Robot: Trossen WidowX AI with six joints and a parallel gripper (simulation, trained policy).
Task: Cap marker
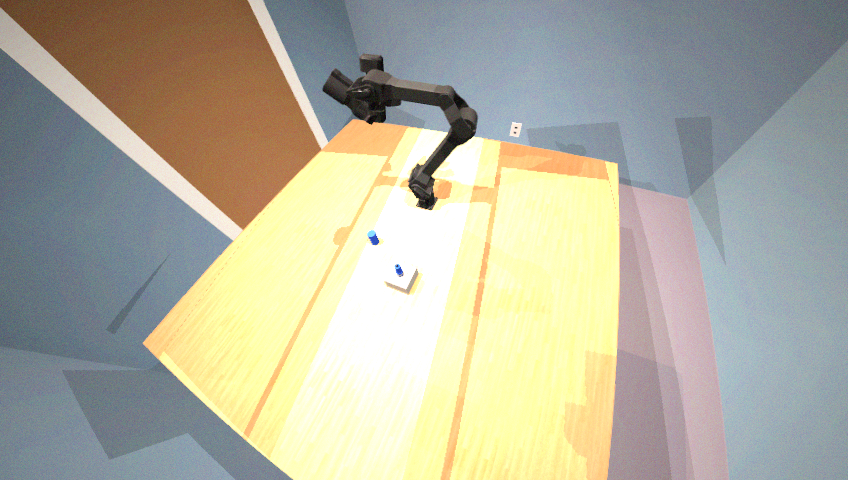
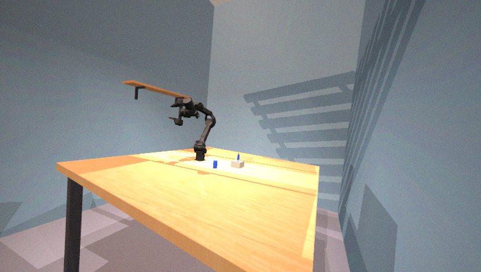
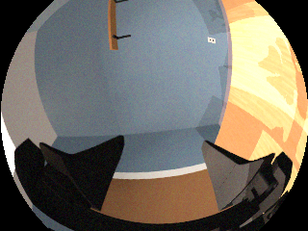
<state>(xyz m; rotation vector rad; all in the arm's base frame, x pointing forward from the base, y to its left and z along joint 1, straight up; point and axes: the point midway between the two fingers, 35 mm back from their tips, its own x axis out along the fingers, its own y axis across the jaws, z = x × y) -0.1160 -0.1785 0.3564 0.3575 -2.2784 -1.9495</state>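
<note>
The blue marker cap is 370 mm ahead of my gripper tip, 330 mm below it and 90 mm to the left of it. From my gripper tip the other things lie so: white holder block: 470 mm ahead, 330 mm below, 240 mm to the left.
</note>
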